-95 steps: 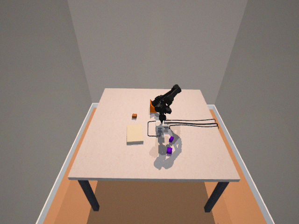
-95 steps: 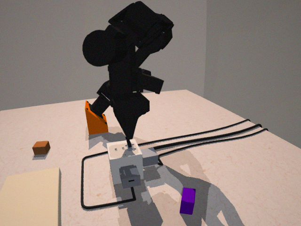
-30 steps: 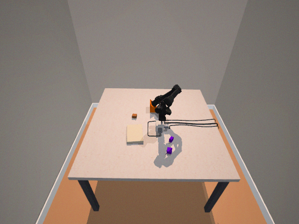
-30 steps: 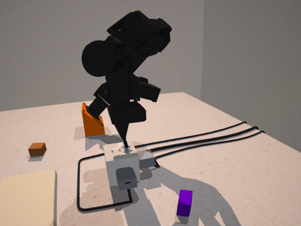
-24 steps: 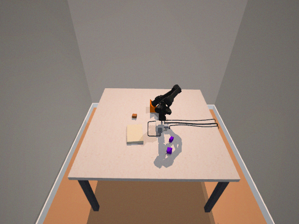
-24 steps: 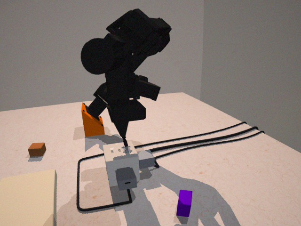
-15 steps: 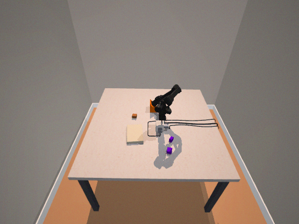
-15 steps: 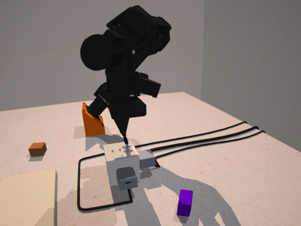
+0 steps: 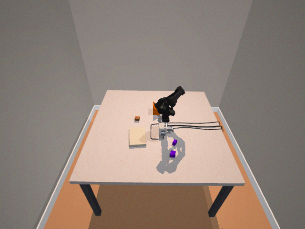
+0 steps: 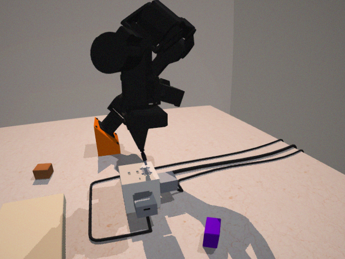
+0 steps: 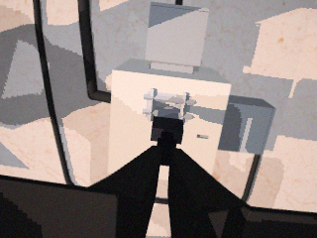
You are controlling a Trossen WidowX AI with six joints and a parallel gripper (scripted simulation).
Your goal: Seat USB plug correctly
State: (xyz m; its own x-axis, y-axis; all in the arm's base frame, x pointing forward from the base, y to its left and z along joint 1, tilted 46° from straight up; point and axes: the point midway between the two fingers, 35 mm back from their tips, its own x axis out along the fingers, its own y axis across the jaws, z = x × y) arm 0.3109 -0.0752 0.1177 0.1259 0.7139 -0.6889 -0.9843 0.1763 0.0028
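Now: gripper tip 20 mm above the black USB plug. From my gripper tip the other things lie so: cream pad (260 mm to the right, 120 mm below, 50 mm ahead); then brown block (250 mm to the right, 210 mm behind, 120 mm below); then USB socket (60 mm below, 10 mm to the left).
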